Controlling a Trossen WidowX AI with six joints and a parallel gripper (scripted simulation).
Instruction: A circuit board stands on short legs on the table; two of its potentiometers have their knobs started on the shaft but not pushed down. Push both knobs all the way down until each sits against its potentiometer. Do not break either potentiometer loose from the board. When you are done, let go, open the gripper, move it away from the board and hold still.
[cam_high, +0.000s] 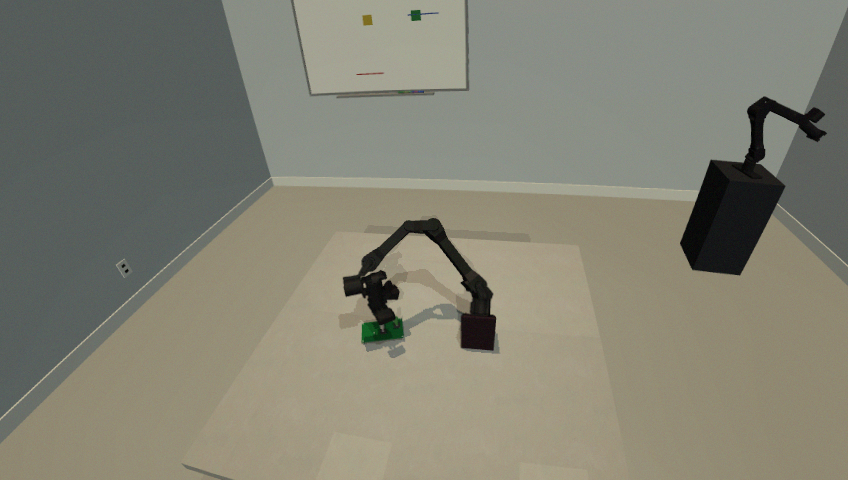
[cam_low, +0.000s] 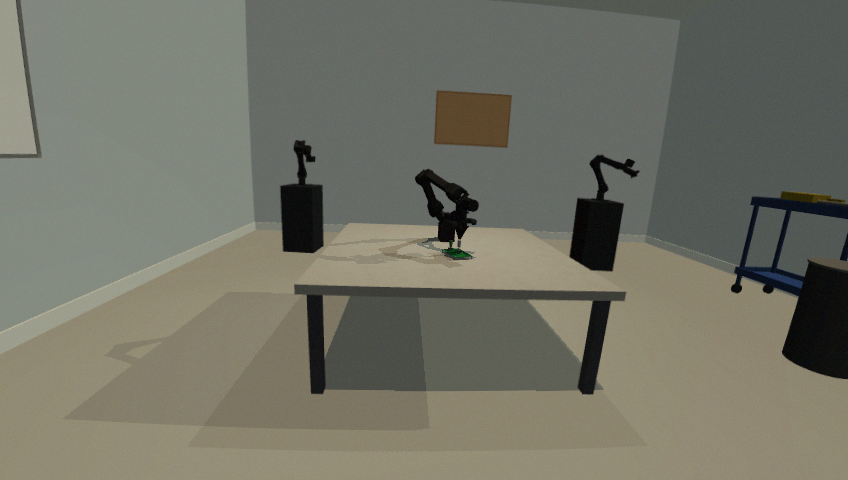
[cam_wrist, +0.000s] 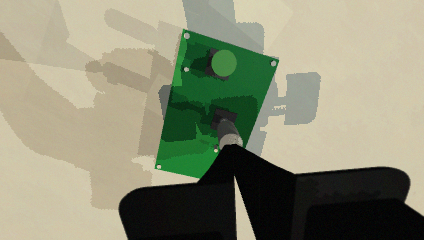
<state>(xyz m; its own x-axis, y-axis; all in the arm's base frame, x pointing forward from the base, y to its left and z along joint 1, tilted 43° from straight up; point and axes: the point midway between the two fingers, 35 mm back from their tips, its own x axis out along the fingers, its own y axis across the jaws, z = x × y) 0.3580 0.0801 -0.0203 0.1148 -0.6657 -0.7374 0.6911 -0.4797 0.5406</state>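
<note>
My gripper tip is now 20 mm above the white knob. Round my gripper tip: green knob (40 mm behind, 40 mm to the right, 40 mm below).
</note>
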